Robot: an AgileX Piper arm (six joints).
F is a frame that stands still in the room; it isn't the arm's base.
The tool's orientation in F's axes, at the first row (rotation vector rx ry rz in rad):
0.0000, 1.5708, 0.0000
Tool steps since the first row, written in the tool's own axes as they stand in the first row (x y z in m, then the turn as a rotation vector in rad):
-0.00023, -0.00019, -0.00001, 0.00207, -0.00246, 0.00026
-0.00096, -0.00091, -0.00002, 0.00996, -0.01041, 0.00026
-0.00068, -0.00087, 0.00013, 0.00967, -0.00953, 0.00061
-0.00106, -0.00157, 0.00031, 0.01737, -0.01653, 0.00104
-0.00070, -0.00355, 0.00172, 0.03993, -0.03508, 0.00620
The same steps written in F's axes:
-0.00001, -0.00019, 0.00023, 0.00026, -0.00246, -0.00207
-0.00002, -0.00091, 0.00096, 0.00026, -0.01041, -0.00996
0.00013, -0.00087, 0.00068, 0.00061, -0.00953, -0.00967
0.00031, -0.00157, 0.00106, 0.00104, -0.01653, -0.01737
0.00172, -0.00355, 0.00070, 0.00620, -0.03508, -0.03993

